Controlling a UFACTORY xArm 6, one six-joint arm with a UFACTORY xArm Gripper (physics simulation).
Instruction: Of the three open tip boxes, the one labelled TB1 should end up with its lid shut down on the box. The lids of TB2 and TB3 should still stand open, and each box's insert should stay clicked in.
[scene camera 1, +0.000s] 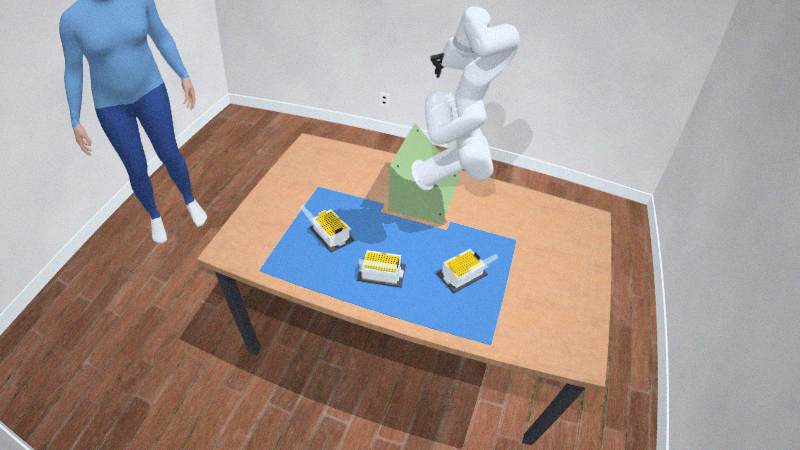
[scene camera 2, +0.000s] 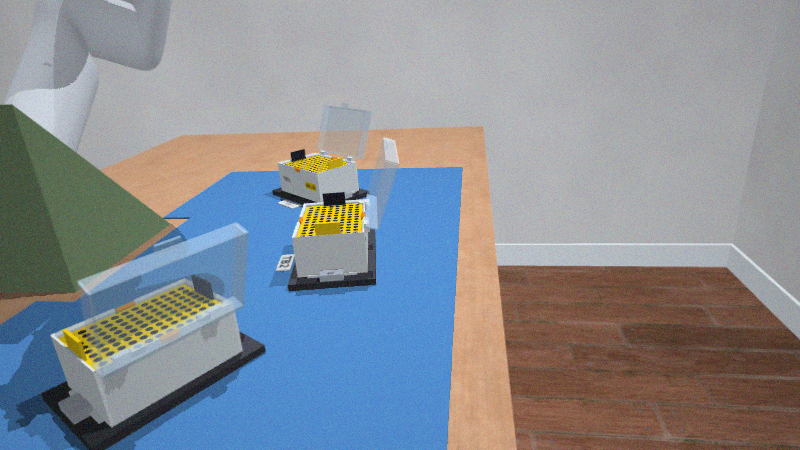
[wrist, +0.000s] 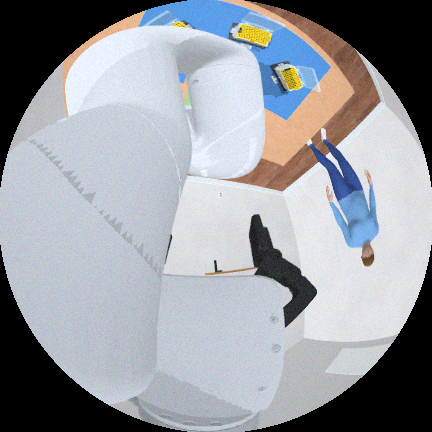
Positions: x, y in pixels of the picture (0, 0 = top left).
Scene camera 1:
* my gripper: 451, 76
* blue mat: 300, 258
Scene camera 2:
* blue mat: 376, 359
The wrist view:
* my gripper: 207, 225
